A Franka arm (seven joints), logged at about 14 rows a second.
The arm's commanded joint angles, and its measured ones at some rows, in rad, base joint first. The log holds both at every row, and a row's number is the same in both.
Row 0, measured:
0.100, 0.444, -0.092, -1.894, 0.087, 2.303, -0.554
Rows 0 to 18, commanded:
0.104, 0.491, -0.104, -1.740, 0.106, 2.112, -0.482
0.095, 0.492, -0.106, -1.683, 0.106, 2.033, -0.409
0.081, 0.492, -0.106, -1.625, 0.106, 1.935, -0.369
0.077, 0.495, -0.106, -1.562, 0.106, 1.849, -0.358
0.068, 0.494, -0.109, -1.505, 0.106, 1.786, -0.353
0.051, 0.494, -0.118, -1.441, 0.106, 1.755, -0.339
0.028, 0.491, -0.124, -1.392, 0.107, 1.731, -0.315
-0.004, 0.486, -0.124, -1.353, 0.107, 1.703, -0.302
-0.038, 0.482, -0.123, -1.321, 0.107, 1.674, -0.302
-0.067, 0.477, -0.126, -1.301, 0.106, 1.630, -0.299
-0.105, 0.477, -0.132, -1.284, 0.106, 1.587, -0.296
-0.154, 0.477, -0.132, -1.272, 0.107, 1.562, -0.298
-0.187, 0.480, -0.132, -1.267, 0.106, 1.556, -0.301
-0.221, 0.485, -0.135, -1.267, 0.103, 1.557, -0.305
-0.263, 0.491, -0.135, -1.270, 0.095, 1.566, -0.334
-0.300, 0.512, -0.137, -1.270, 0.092, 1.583, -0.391
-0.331, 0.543, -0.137, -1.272, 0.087, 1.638, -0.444
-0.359, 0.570, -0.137, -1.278, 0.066, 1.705, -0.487
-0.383, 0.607, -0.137, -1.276, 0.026, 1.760, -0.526
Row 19, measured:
-0.342, 0.530, -0.145, -1.305, 0.071, 1.686, -0.457
